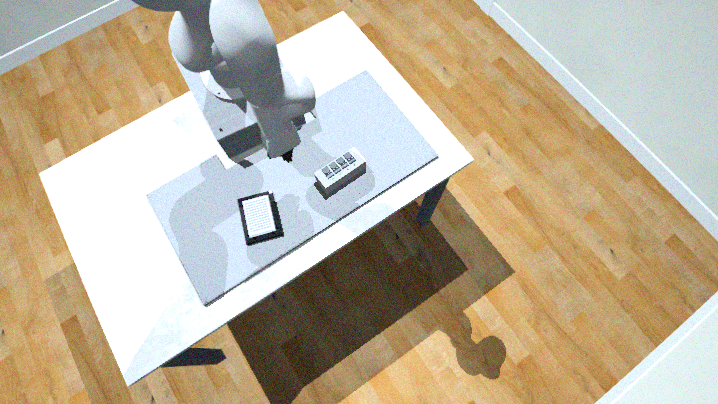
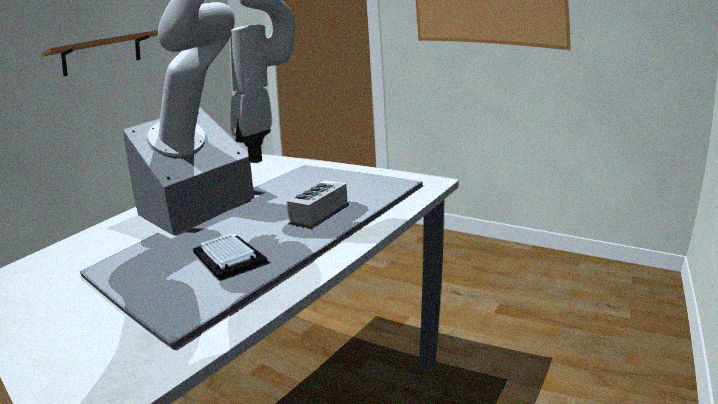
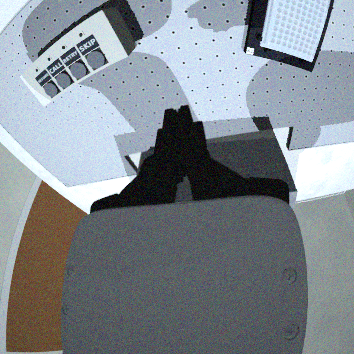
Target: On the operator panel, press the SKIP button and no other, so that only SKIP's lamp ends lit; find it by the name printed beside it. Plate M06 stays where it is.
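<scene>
The operator panel (image 1: pixel 343 181) (image 2: pixel 326 206) (image 3: pixel 112 42) is a pale box with four round grey buttons in a row. The SKIP button (image 1: pixel 326 171) (image 2: pixel 303 195) (image 3: pixel 97 60) is at the end nearest the plate, beside its SKIP label (image 3: pixel 88 44). RETRY and CALL follow; the far label is too blurred to read. The small lamps look dark. My gripper (image 1: pixel 287 157) (image 2: pixel 257 159) (image 3: pixel 182 122) is shut and empty, raised above the board on the robot-base side of the panel, apart from it. A white plate (image 1: pixel 258 216) (image 2: pixel 228 251) (image 3: pixel 295 30) lies in a black holder; no M06 name is readable.
The plate's black holder (image 1: pixel 266 239) (image 3: pixel 285 61) stands on the grey perforated board (image 1: pixel 391 120) (image 2: pixel 371 180), as does the panel, with a gap between them. The robot's box-shaped base (image 1: pixel 241 143) (image 2: pixel 210 200) stands behind the gripper. The white table (image 1: pixel 85 216) extends around the board.
</scene>
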